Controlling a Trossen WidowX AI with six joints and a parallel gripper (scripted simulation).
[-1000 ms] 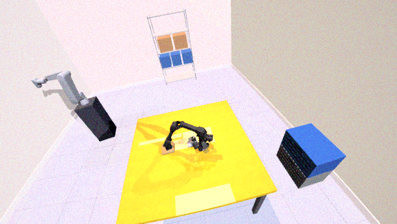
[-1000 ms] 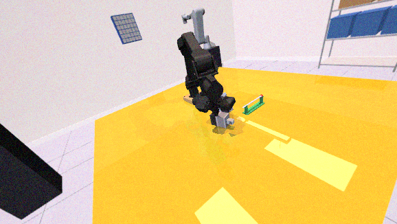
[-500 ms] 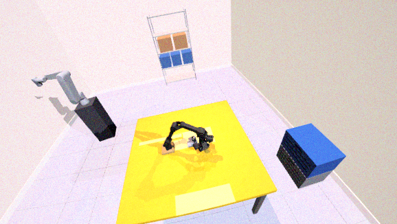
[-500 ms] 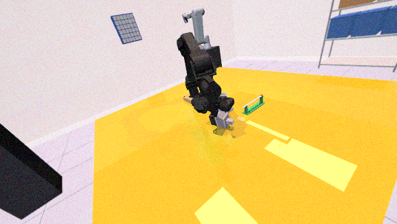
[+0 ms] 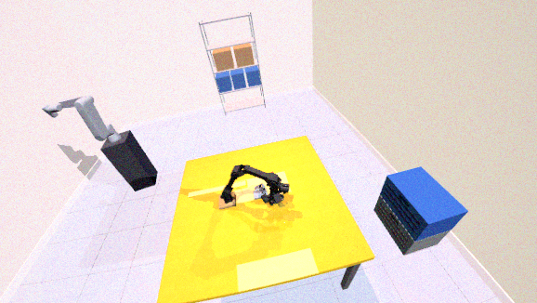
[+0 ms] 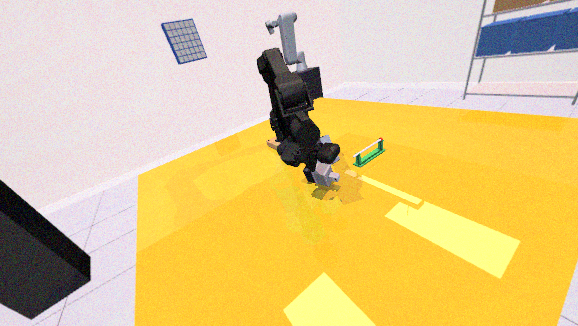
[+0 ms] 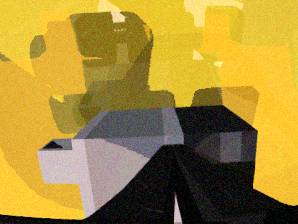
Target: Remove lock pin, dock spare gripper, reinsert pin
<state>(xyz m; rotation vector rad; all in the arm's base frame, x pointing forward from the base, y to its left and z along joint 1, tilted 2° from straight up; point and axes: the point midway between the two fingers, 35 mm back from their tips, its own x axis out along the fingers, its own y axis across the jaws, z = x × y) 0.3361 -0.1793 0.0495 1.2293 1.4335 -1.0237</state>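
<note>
Right now the mount is 7 cm behind my gripper tip, 14 cm to the left of it and 1 cm below it. The rest, counted from my gripper tip: spare gripper: 1 cm ahead, 2 cm to the left, 2 cm below; green cradle: 7 cm ahead, 22 cm to the left, 3 cm below.
</note>
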